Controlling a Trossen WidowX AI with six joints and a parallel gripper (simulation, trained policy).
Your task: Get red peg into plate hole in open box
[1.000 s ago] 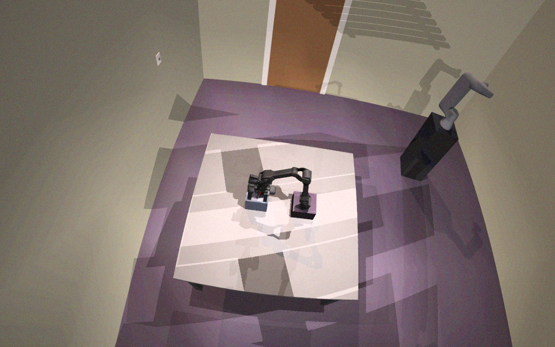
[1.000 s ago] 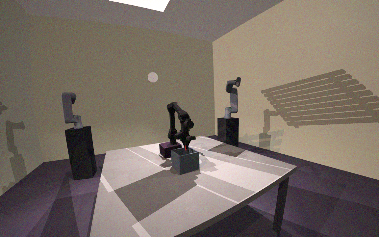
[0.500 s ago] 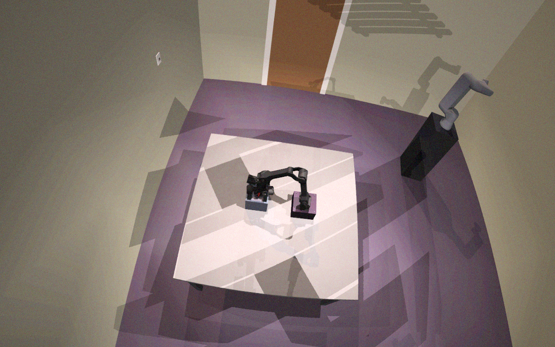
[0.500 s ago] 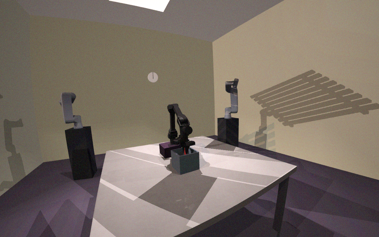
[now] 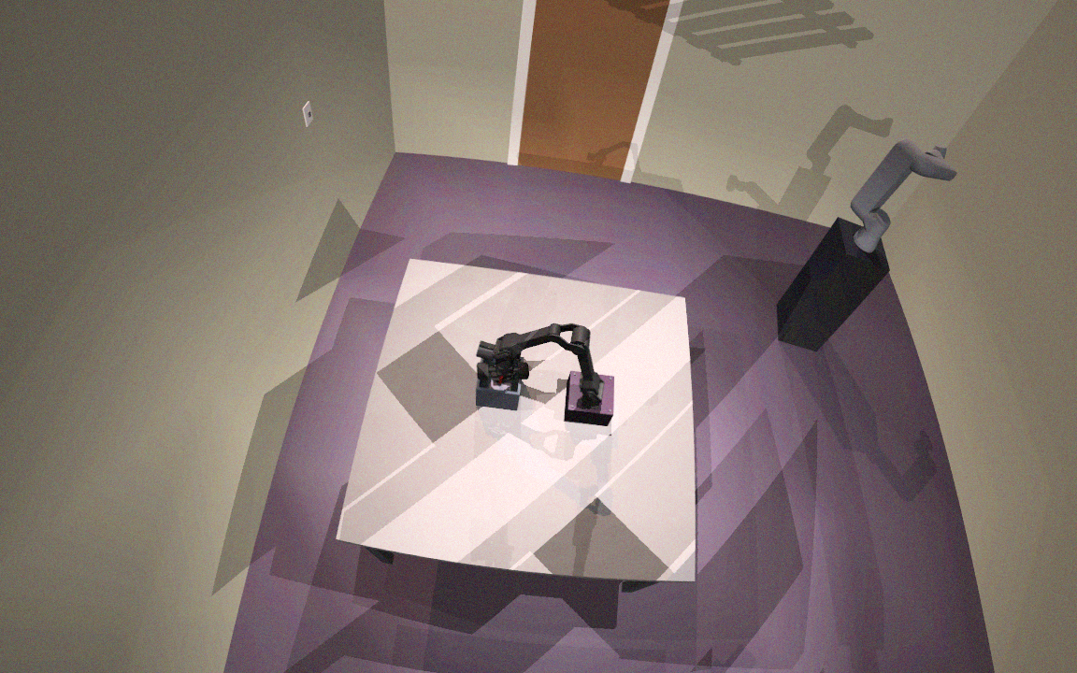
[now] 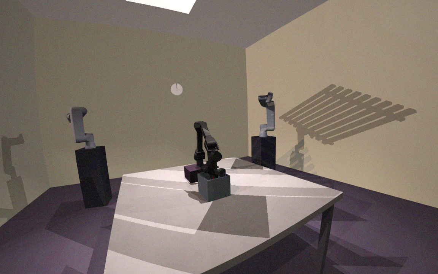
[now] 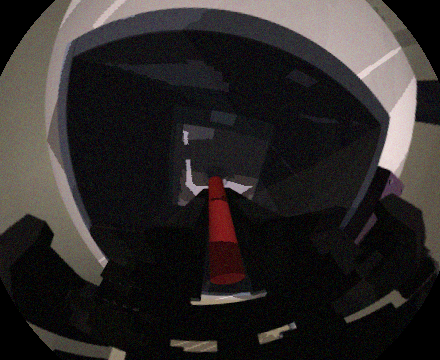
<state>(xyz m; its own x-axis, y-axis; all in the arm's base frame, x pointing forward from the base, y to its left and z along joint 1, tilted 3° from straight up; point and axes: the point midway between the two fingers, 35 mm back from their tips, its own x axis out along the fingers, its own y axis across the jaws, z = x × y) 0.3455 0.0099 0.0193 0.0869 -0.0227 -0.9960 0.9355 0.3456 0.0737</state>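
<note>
The red peg is 3 cm above my gripper tip. The rest, counted from my gripper tip: plate 1 cm to the right, 4 cm below.
</note>
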